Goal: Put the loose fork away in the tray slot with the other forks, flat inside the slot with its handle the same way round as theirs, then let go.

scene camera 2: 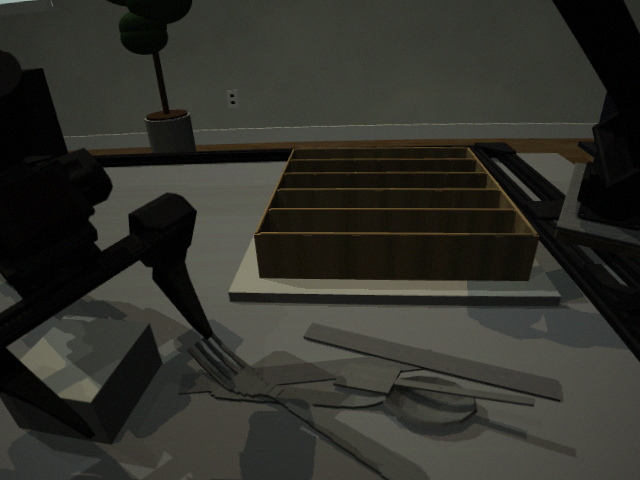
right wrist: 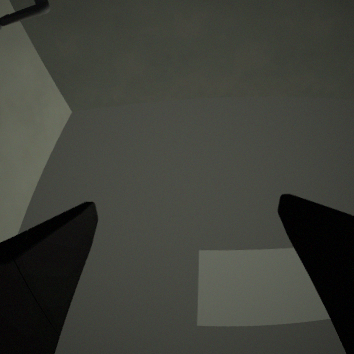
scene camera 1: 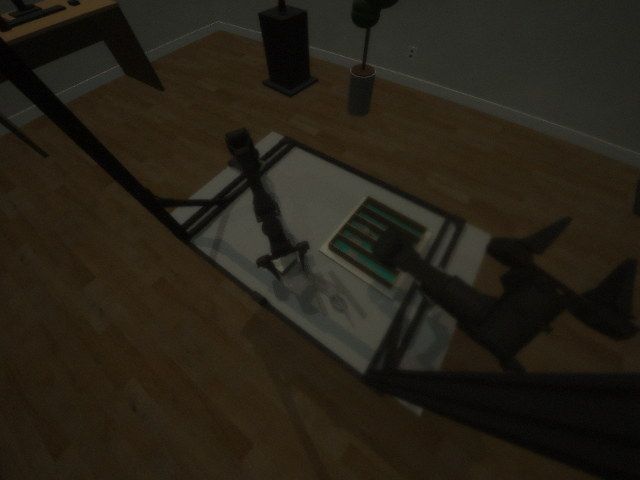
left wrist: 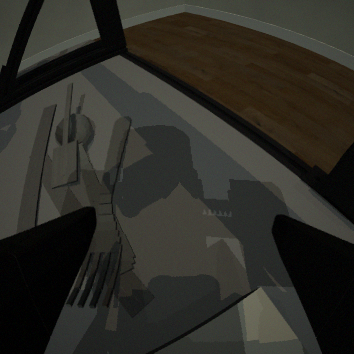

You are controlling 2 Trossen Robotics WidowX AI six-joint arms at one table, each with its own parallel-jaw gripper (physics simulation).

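Observation:
The loose fork [scene camera 2: 356, 439] [left wrist: 118, 145] lies on the table among other cutlery, its head over another flat piece and its tines toward the grey block. My left gripper [scene camera 1: 293, 273] [scene camera 2: 150, 385] [left wrist: 186, 220] is open and empty, low over the table; one fingertip is close to the fork's tines, the other by the block. The divided wooden tray [scene camera 1: 359, 267] [scene camera 2: 392, 255] stands beyond the fork in scene camera 2. Its slots show teal floors and some cutlery in scene camera 1; which slot holds the forks I cannot tell. My right gripper [scene camera 1: 601, 240] [right wrist: 189, 207] is open and empty, raised.
The grey block [scene camera 2: 77, 356] [left wrist: 270, 320] sits under the left gripper. A spoon [scene camera 2: 434, 408] [left wrist: 87, 131], a flat-ended piece [scene camera 2: 367, 377] [left wrist: 65, 162] and a long flat strip [scene camera 2: 434, 359] [left wrist: 37, 165] lie by the fork. The right forearm [scene camera 1: 454, 294] passes close to the tray.

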